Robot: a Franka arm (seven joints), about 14 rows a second.
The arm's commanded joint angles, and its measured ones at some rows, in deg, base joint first. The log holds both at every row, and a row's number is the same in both.
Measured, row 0:
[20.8 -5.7 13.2 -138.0 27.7 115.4 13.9]
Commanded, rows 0 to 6:
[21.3 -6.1 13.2 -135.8 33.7 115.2 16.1]
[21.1 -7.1 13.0 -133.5 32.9 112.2 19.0]
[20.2 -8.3 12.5 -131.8 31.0 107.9 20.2]
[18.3 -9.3 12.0 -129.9 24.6 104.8 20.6]
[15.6 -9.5 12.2 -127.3 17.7 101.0 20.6]
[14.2 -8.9 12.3 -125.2 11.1 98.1 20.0]
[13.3 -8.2 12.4 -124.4 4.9 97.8 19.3]
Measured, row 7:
[15.9 -9.0 12.0 -127.1 13.8 100.5 19.8]
